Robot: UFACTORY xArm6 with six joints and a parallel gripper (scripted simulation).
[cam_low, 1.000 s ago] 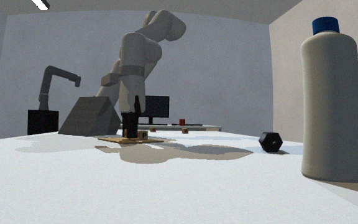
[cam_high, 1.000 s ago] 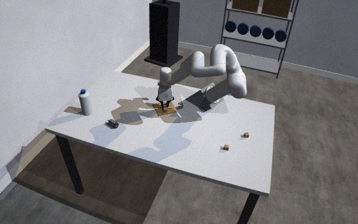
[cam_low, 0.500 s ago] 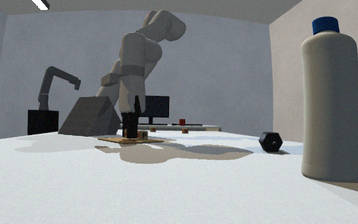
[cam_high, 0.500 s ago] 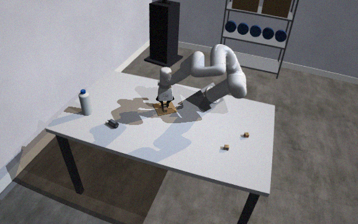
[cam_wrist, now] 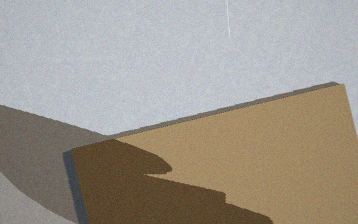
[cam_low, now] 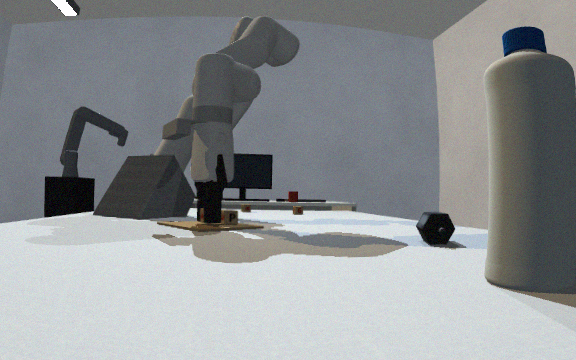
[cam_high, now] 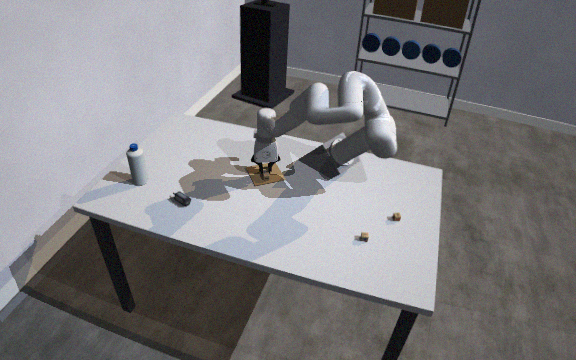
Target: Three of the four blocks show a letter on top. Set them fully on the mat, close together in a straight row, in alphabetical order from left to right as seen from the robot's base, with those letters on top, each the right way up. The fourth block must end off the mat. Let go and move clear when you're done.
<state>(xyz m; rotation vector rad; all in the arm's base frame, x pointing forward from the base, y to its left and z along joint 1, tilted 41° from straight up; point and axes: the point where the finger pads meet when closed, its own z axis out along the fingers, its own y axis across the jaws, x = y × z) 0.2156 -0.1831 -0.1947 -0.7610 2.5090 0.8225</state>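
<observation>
My hand is 3 cm above the tan mat. From my hand the other things lie so: white bottle (43 cm to the right, 34 cm ahead, 6 cm above); then black hexagonal object (35 cm ahead, 19 cm to the right, 1 cm below).
</observation>
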